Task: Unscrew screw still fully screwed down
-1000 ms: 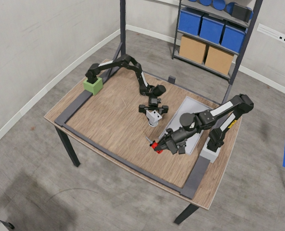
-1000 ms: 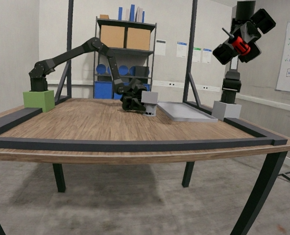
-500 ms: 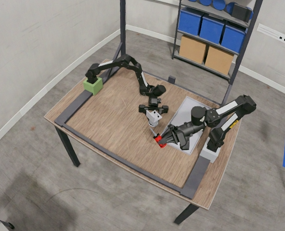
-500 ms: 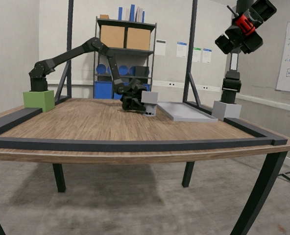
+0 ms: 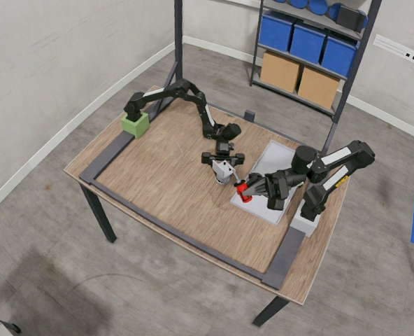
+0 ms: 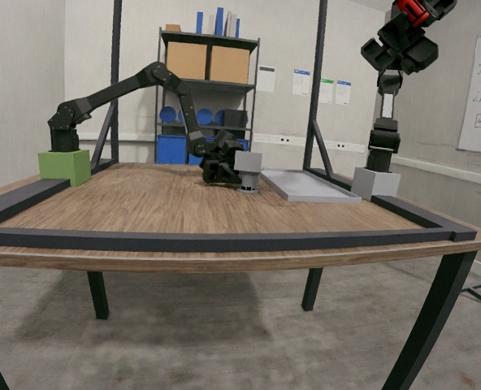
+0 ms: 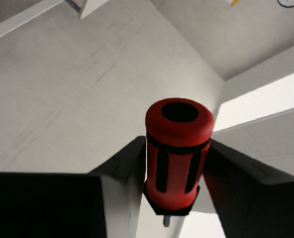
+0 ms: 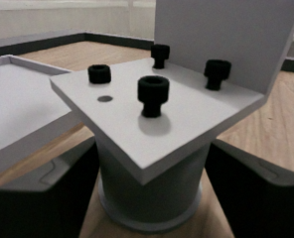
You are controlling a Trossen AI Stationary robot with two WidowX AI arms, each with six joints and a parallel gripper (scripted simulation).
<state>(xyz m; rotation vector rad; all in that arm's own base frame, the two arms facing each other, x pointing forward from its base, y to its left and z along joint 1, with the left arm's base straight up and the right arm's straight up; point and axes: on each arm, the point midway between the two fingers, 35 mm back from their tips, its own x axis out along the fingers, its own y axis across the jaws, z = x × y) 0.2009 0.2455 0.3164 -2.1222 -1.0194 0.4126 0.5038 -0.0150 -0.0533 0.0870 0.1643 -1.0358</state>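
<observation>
My left gripper is now 2 cm to the left of the red screwdriver, 1 cm below it and 1 cm short of it. The rest, counted from my left hand: grey joint module: 37 cm below, 26 cm behind, 22 cm to the right; dark frame rail: 39 cm below, 26 cm to the right, 8 cm ahead; grey bracket: 33 cm below, 26 cm behind, 22 cm to the right.
My right hand is 2 cm short of the grey joint module and 2 cm to the right of it. Round my right hand: dark frame rail (36 cm ahead, 2 cm to the right, 2 cm below); then grey bracket (2 cm ahead, 2 cm to the left, 4 cm above); then shallow grey tray (10 cm behind, 21 cm to the left, 3 cm below).
</observation>
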